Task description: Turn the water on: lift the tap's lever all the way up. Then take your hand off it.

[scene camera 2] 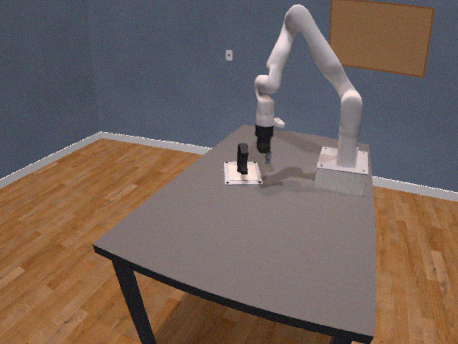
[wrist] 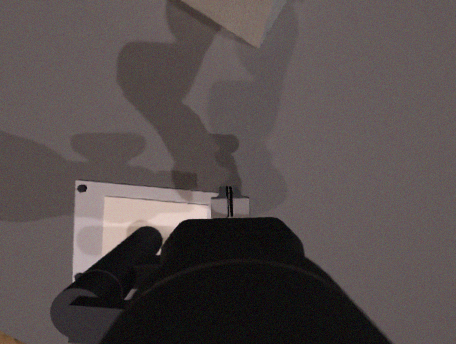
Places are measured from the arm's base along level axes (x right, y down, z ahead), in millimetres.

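Where they show: gripper, fingertip midpoint: (scene camera 2: 267, 163) (wrist: 228, 196); arm's base, link origin: (scene camera 2: 346, 163).
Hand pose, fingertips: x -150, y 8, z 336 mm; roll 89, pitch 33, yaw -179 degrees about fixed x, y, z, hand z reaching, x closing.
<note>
Things, the pixels of their top centre, and the offset from my fingertips. "spot": a spot on its surface instead. Level surfaces: height alone.
- black tap, surface spot: (wrist: 105, 277) spot: dx +59, dy -26, dz +120 mm
- white plate, top centre: (wrist: 147, 240) (scene camera 2: 242, 171) dx +59, dy +92, dz +143 mm
- grey table, surface height: dy +104 mm
The black tap (scene camera 2: 242, 160) (wrist: 105, 277) stands upright on a white plate (scene camera 2: 229, 180) (wrist: 86, 225). In the wrist view its thick round column leans toward the lower left, and its right side is partly hidden behind my gripper's black body. The lever cannot be told apart clearly from the rest of the tap, so its angle is unclear. My gripper (scene camera 2: 268, 159) (wrist: 228, 196) points down and is shut, with nothing between the fingers. In the scene view it is to the right of the tap, apart from it, with its fingertips above the table.
The grey table (scene camera 2: 240, 235) (wrist: 375, 150) bears the tap's plate and the arm's white base block (scene camera 2: 340, 180) (wrist: 235, 20), which is to the right of the tap in the scene view. Shadows of the arm fall across the table top.
</note>
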